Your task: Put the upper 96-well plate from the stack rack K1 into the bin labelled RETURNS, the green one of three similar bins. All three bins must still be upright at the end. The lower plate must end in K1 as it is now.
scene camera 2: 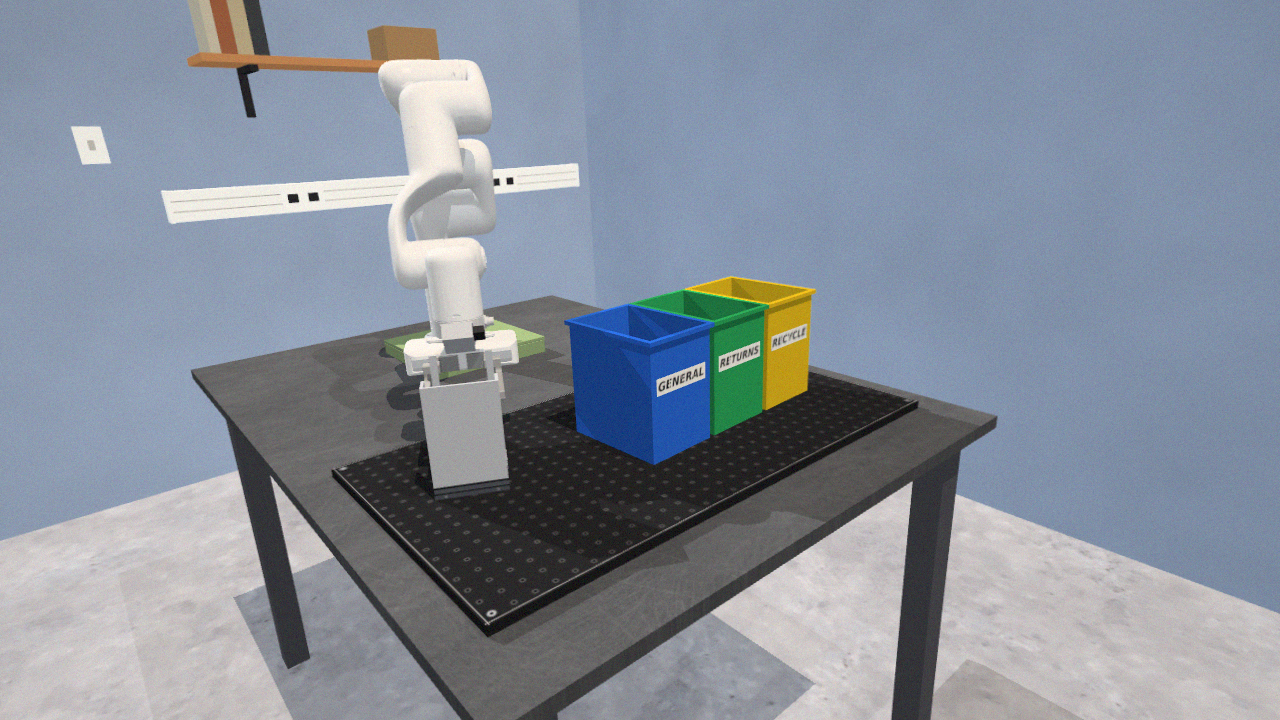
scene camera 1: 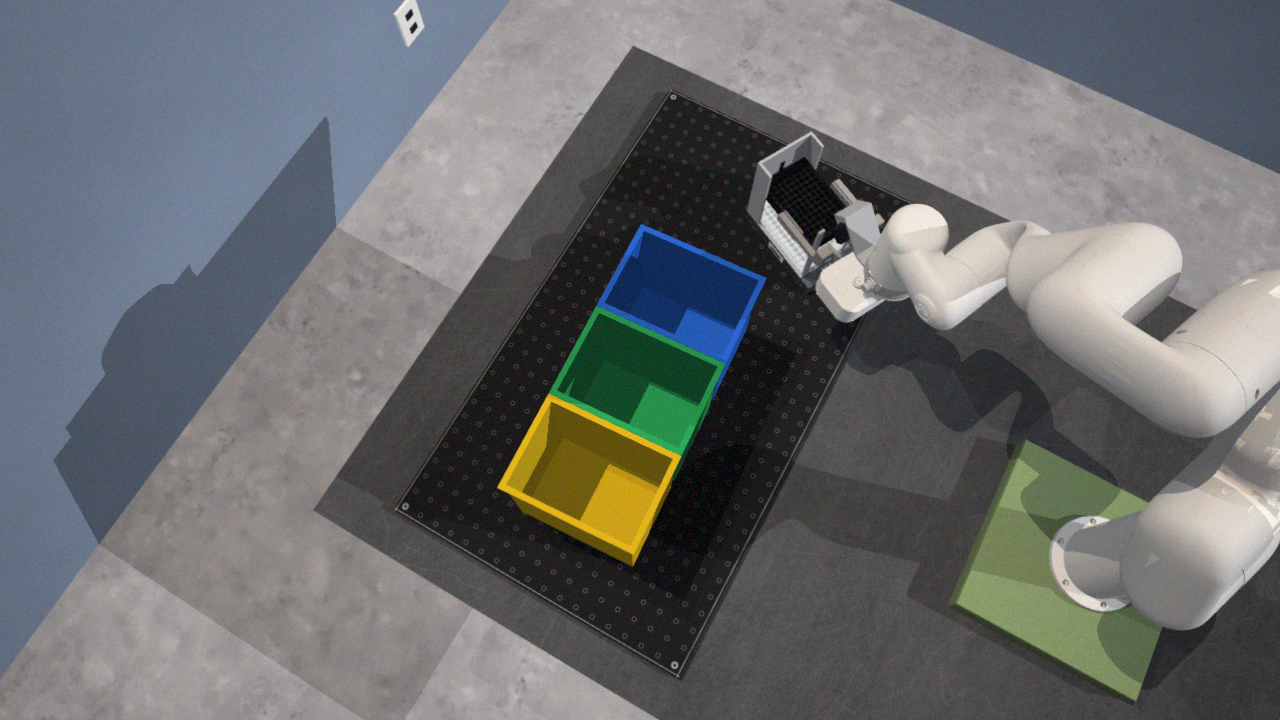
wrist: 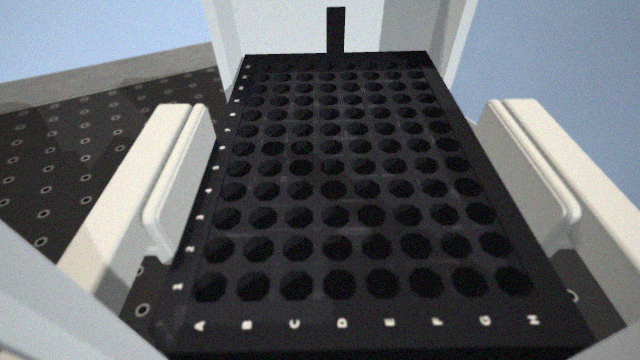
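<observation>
Blue general bin point(scene camera 2: 641, 376), point(scene camera 1: 697, 299); out of frame in the wrist view. Green returns bin point(scene camera 1: 652, 386), point(scene camera 2: 737, 341); out of frame in the wrist view. Yellow recycle bin point(scene camera 1: 573, 465), point(scene camera 2: 787, 321). Black 96-well plate point(scene camera 1: 800, 180). White plate point(scene camera 1: 799, 262).
</observation>
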